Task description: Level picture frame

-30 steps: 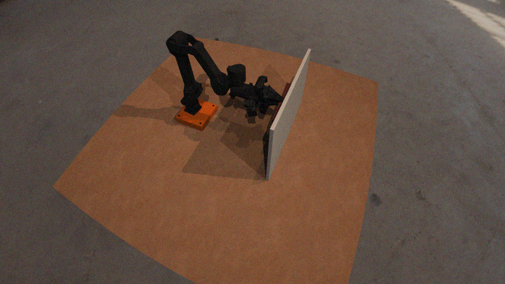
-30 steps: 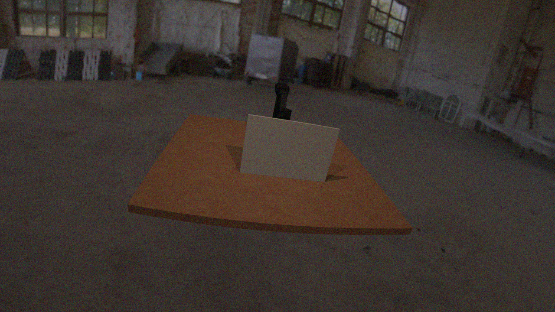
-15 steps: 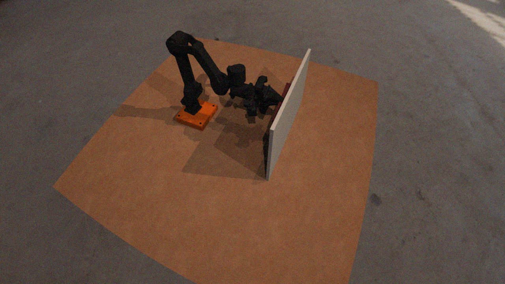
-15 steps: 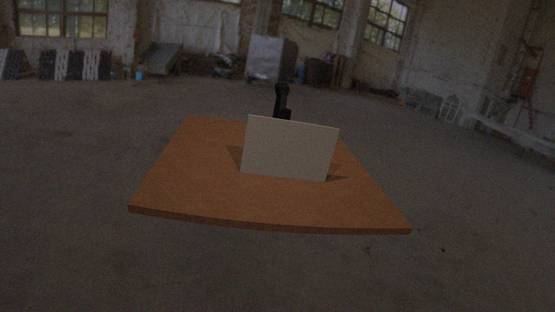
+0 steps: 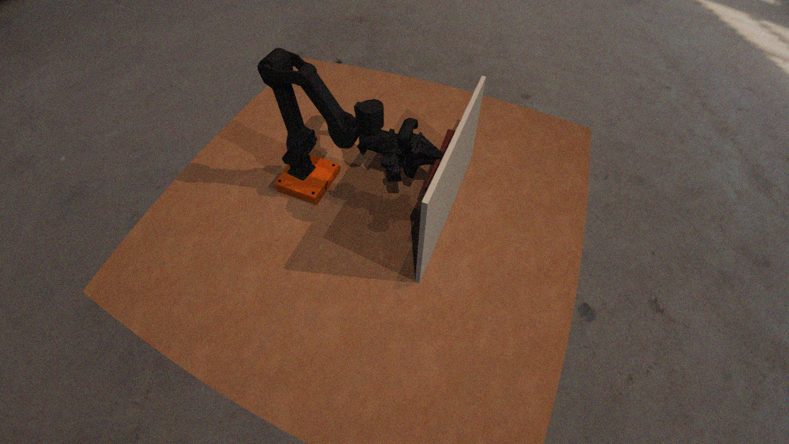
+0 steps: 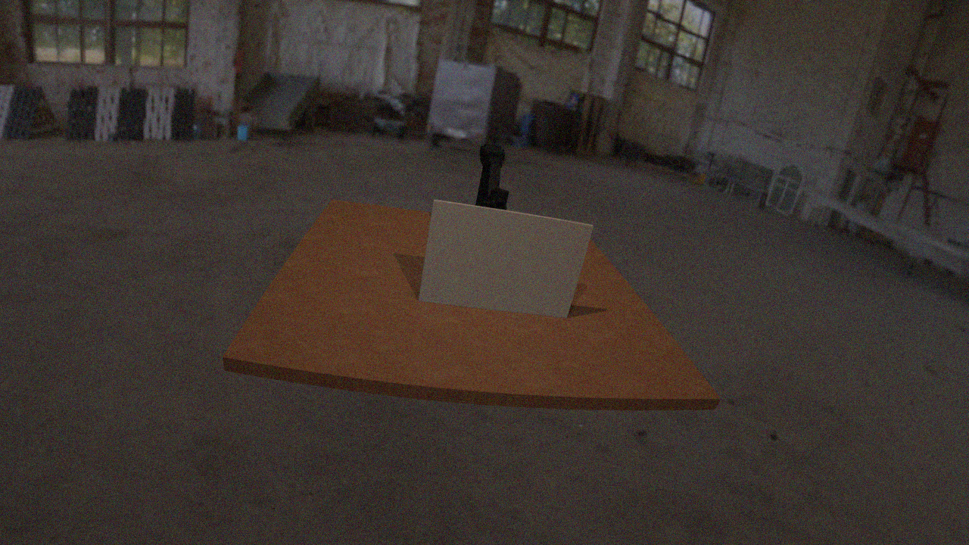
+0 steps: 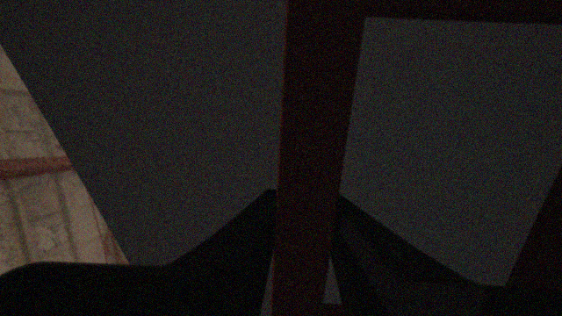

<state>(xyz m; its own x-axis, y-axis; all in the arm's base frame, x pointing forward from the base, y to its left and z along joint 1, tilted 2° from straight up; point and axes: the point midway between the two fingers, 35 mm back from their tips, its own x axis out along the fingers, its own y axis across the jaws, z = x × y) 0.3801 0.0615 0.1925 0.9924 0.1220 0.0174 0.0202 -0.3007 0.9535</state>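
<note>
The dark red picture frame lies 5 cm below my gripper tip and 1 cm to the left of it. From my gripper tip the other things lie so: white wall panel 6 cm below, 2 cm to the left, 1 cm ahead.
</note>
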